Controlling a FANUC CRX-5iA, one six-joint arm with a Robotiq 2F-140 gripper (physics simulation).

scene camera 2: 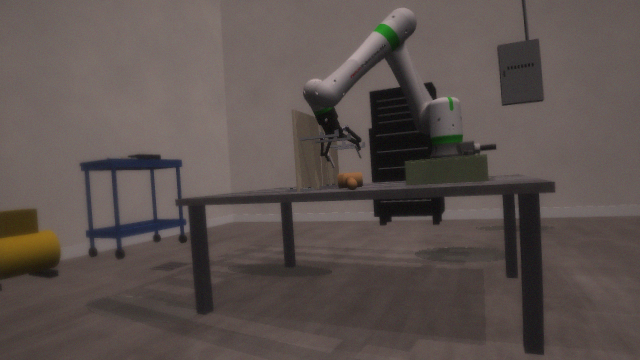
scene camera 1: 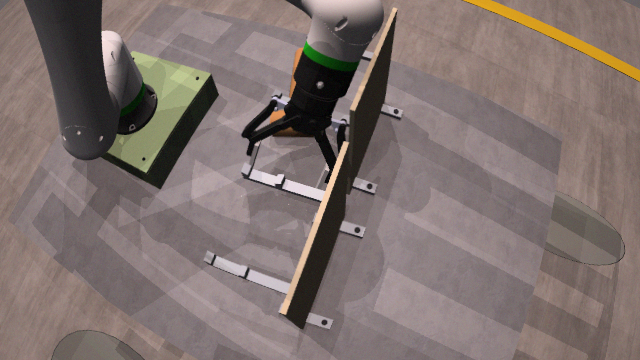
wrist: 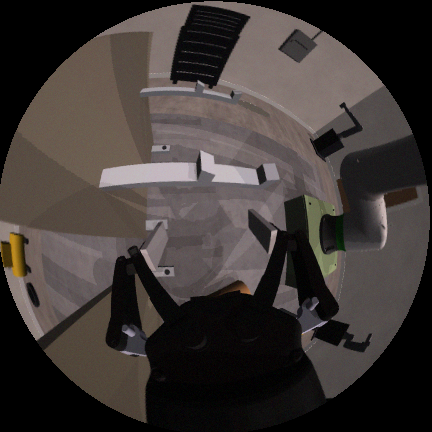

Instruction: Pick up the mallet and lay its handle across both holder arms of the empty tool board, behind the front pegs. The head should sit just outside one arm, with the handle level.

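Where they show: gripper, between the fingertips: (scene camera 2: 347, 161) (wrist: 206, 224); arm's base, origin of its link: (scene camera 2: 448, 158) (scene camera 1: 132, 109) (wrist: 326, 233).
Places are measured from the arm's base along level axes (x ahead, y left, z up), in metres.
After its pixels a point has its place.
Note:
The orange mallet lies on the table. Its head (scene camera 1: 280, 125) (scene camera 2: 350, 179) @(y 0.354, x 0.307, z -0.058 m) (wrist: 235, 288) @(y 0.110, x 0.371, z -0.047 m) and part of its handle (scene camera 1: 296, 70) show; the arm and gripper hide the rest in scene camera 1. My gripper (scene camera 1: 289, 162) (scene camera 2: 345, 157) @(y -0.026, x 0.454, z 0.020 m) (wrist: 206, 224) @(y -0.026, x 0.454, z 0.020 m) is wide open and empty, above the mallet in scene camera 2. An upright tool board (scene camera 1: 320, 235) @(y -0.132, x 0.588, z 0.166 m) (wrist: 85, 125) has a far holder arm (scene camera 1: 270, 281) @(y -0.220, x 0.539, z 0.106 m) (wrist: 172, 92) @(y -0.213, x 0.533, z 0.101 m) and a near holder arm (scene camera 1: 302, 189) @(y -0.056, x 0.517, z 0.106 m) (wrist: 150, 175) @(y -0.052, x 0.521, z 0.106 m), each with pegs and no tool. One finger is close to the board's near edge in scene camera 1.
A second upright board (scene camera 1: 372, 95) @(y 0.158, x 0.558, z 0.126 m) (wrist: 95, 340) stands beside the first; its arms are mostly hidden behind the gripper. The green base block (scene camera 1: 172, 100) @(y 0.063, x 0.097, z -0.002 m) (scene camera 2: 445, 170) @(y 0.167, x -0.001, z -0.048 m) (wrist: 312, 235) @(y -0.001, x 0.124, z -0.002 m) stands on the table (scene camera 1: 450, 250) @(y 0.014, x 0.821, z -0.095 m) (scene camera 2: 425, 190) @(y 0.450, x 0.036, z -0.103 m). A blue cart (scene camera 2: 117, 164) stands beyond the table.

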